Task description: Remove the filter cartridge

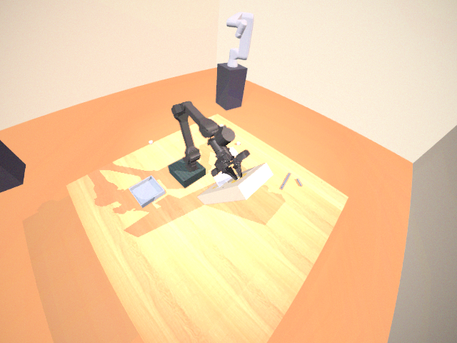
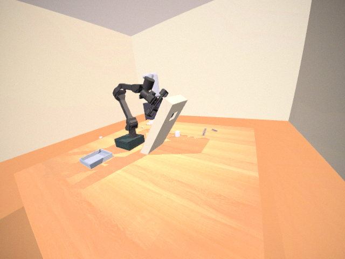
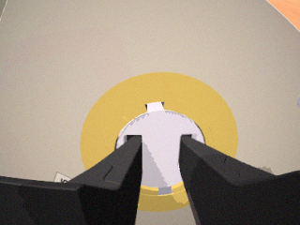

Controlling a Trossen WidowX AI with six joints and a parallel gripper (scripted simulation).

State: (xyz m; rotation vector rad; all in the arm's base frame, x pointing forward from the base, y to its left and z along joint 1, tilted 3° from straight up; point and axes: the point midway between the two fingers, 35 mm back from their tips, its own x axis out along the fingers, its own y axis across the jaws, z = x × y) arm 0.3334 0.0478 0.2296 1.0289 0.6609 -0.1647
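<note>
My gripper tip is now 10 mm short of the round filter cartridge and 10 mm above it. The rest, counted from my gripper tip: grey-blue tray 370 mm behind, 360 mm to the right, 270 mm below.
</note>
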